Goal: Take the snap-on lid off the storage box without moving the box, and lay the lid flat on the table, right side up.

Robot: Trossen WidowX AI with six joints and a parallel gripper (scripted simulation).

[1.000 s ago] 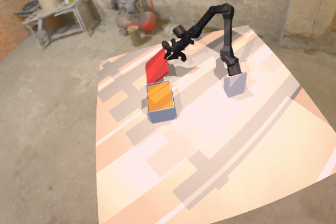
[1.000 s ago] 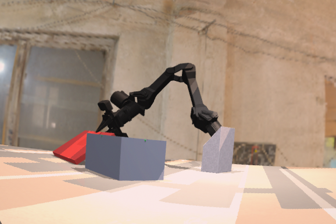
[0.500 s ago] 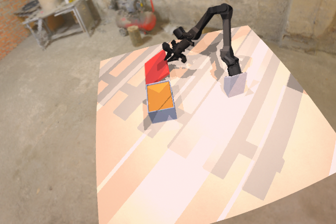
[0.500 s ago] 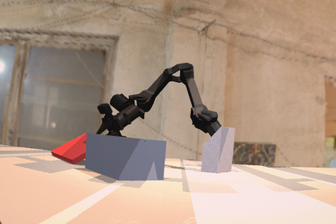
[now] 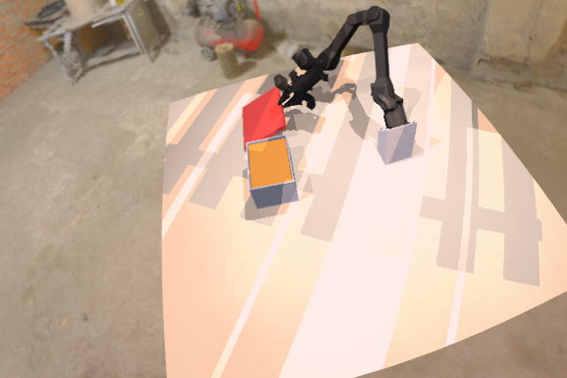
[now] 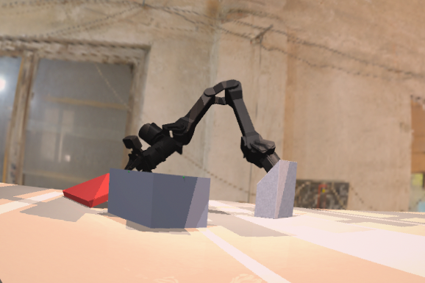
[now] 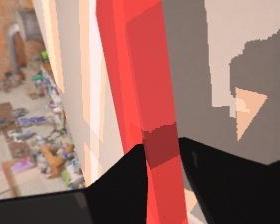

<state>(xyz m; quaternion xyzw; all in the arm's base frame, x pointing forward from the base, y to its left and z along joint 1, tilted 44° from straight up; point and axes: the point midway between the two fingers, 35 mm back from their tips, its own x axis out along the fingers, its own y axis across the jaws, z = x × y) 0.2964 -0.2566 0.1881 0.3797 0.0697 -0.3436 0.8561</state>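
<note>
Now: gripper tip 80 mm short of the red lid, 10 mm to the left of it and 30 mm above it. From my gripper tip the other things lie so: blue-grey storage box (100 mm ahead, 270 mm to the left, 30 mm below).
</note>
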